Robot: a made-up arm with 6 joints.
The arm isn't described. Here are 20 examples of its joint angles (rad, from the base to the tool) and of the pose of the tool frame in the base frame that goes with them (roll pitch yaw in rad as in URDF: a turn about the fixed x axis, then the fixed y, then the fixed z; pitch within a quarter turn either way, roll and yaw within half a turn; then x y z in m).
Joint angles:
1: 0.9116 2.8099 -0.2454 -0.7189 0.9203 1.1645
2: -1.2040 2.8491 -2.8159 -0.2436 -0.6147 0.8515
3: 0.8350 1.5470 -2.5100 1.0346 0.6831 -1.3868
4: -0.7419 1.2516 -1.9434 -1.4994 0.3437 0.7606
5: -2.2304 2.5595 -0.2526 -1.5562 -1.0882 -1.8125
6: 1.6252 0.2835 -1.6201 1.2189 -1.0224 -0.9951
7: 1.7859 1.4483 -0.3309 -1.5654 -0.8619 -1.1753
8: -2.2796 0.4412 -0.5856 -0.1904 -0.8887 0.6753
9: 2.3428 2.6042 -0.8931 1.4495 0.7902 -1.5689
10: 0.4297 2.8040 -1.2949 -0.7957 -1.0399 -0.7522
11: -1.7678 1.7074 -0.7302 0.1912 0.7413 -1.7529
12: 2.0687 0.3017 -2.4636 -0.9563 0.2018 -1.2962
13: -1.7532 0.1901 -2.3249 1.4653 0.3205 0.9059
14: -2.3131 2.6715 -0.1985 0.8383 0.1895 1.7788
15: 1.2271 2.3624 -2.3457 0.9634 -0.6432 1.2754
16: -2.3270 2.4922 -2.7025 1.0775 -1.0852 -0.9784
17: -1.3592 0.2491 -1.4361 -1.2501 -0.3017 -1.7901
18: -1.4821 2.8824 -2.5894 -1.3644 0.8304 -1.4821
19: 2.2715 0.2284 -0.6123 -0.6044 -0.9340 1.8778
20: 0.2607 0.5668 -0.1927 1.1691 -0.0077 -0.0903
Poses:
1: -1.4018 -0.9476 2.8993 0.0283 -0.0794 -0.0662
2: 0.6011 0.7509 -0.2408 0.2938 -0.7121 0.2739
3: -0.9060 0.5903 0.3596 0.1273 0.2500 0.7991
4: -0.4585 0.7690 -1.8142 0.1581 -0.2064 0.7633
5: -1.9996 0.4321 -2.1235 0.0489 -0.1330 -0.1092
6: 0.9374 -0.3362 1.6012 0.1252 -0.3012 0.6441
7: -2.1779 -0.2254 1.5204 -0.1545 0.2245 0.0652
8: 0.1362 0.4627 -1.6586 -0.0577 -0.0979 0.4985
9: 2.3450 -0.0541 -0.6787 -0.2750 0.1456 -0.2188
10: -2.1044 0.6294 -0.7338 0.4126 0.2810 -0.2324
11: 3.0951 0.1305 2.9785 -0.0457 -0.3176 0.0253
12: 0.3762 0.4553 -0.0385 0.3089 -0.5221 0.5915
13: -0.2794 0.6330 0.4181 0.1534 0.5983 0.5559
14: -2.4495 0.7139 -1.5840 0.0332 0.0083 -0.1367
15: 1.0103 -0.7252 2.6257 0.3009 0.6423 0.3967
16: 0.7594 0.7367 -2.5493 -0.5210 -0.3984 0.4551
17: 0.2616 -0.2301 1.8962 -0.0058 0.2097 0.6788
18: -2.9035 -1.2721 -2.5850 -0.0308 -0.7575 0.0533
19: 0.2515 0.4794 -2.3983 -0.0585 -0.0269 0.5073
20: 1.8908 0.4726 1.9738 0.2108 0.0551 0.1972
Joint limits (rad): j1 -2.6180..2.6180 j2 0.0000..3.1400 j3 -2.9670..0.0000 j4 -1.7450..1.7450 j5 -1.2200..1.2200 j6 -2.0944..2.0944
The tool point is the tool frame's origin. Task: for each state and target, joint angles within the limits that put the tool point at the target. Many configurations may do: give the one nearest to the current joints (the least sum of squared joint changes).
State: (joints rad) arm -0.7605 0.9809 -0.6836 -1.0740 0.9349 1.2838
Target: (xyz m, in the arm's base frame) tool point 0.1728 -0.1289 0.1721
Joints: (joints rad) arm -0.2674 0.8596 -0.4060 -0.8045 0.9380 1.2838
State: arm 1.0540 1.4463 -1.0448 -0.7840 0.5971 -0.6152
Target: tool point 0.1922 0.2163 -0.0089
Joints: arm 1.0329 1.7449 -0.5776 -0.7219 0.6520 -0.6152
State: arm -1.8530 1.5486 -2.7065 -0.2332 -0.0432 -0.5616
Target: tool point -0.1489 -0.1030 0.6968
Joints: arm -2.3612 0.9712 -1.7598 -0.3776 0.6853 -0.5616
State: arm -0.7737 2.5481 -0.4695 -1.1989 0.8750 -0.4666
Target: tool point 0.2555 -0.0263 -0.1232
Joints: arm 0.1584 2.1822 -0.5912 -1.0891 0.5859 -0.4666
